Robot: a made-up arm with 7 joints. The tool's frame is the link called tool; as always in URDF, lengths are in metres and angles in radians.
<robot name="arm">
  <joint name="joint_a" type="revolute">
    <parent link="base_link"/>
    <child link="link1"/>
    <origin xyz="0.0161 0.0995 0.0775" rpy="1.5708 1.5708 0"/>
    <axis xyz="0 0 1"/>
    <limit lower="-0.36" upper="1.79" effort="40" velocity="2.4"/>
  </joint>
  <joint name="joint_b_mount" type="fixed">
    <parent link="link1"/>
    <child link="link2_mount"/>
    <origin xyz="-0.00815 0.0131 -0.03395"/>
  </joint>
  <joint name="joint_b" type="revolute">
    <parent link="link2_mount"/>
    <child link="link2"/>
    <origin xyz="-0.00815 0.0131 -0.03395" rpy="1.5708 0 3.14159"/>
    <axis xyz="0 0 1"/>
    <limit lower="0.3" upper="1.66" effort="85" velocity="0.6"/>
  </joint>
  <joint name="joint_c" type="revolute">
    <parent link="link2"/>
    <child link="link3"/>
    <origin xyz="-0.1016 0.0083 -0.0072" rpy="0 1.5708 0"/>
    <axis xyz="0 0 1"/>
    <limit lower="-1.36" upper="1.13" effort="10" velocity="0.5"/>
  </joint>
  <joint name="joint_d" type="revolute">
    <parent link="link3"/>
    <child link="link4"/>
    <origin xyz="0.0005 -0.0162 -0.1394" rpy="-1.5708 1.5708 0"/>
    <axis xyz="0 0 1"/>
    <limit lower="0.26" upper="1.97" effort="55" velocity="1.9"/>
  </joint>
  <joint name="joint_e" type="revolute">
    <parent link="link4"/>
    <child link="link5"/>
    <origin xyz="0.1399 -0.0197 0.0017" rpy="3.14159 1.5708 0"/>
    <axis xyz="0 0 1"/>
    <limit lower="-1.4" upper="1.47" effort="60" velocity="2.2"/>
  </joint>
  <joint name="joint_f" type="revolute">
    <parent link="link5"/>
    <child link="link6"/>
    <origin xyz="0.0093 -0.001 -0.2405" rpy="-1.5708 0 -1.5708"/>
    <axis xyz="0 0 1"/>
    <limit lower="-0.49" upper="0.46" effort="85" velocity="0.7"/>
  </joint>
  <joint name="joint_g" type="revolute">
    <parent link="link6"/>
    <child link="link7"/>
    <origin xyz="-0.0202 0.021 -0.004" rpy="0 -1.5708 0"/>
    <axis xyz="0 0 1"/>
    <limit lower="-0.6" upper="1.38" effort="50" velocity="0.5"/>
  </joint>
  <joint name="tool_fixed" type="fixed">
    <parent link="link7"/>
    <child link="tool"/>
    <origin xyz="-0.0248 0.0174 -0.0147" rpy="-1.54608 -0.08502 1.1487"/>
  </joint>
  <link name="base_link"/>
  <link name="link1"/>
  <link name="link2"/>
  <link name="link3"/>
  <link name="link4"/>
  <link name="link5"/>
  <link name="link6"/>
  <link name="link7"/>
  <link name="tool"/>
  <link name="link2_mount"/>
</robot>
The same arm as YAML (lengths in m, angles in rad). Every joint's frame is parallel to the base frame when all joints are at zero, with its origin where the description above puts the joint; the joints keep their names.
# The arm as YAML. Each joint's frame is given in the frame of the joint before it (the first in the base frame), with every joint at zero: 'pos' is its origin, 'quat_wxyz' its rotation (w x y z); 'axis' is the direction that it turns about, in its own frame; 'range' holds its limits. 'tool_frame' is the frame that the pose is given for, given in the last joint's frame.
length_unit: m
angle_unit: rad
joints:
  - joint: joint_a
    pos: [0.0161, 0.0995, 0.0775]
    quat_wxyz: [1.0, 0.0, 0.0, 0.0]
    axis: [0.0, -1.0, 0.0]
    range: [-0.36, 1.79]
  - joint: joint_b
    pos: [0.0262, 0.0679, 0.0163]
    quat_wxyz: [1.0, 0.0, 0.0, 0.0]
    axis: [1.0, 0.0, 0.0]
    range: [0.3, 1.66]
  - joint: joint_c
    pos: [-0.0072, -0.0083, -0.1016]
    quat_wxyz: [1.0, 0.0, 0.0, 0.0]
    axis: [0.0, 0.0, 1.0]
    range: [-1.36, 1.13]
  - joint: joint_d
    pos: [-0.0005, 0.0162, -0.1394]
    quat_wxyz: [1.0, 0.0, 0.0, 0.0]
    axis: [0.0, -1.0, 0.0]
    range: [0.26, 1.97]
  - joint: joint_e
    pos: [-0.0197, -0.0017, -0.1399]
    quat_wxyz: [1.0, 0.0, 0.0, 0.0]
    axis: [0.0, 0.0, 1.0]
    range: [-1.4, 1.47]
  - joint: joint_f
    pos: [0.001, 0.0093, -0.2405]
    quat_wxyz: [1.0, 0.0, 0.0, 0.0]
    axis: [0.0, 1.0, 0.0]
    range: [-0.49, 0.46]
  - joint: joint_g
    pos: [-0.0202, -0.004, -0.021]
    quat_wxyz: [1.0, 0.0, 0.0, 0.0]
    axis: [-1.0, 0.0, 0.0]
    range: [-0.6, 1.38]
tool_frame:
  pos: [0.0147, -0.0248, -0.0174]
  quat_wxyz: [0.360447, 0.572381, 0.613349, -0.407751]

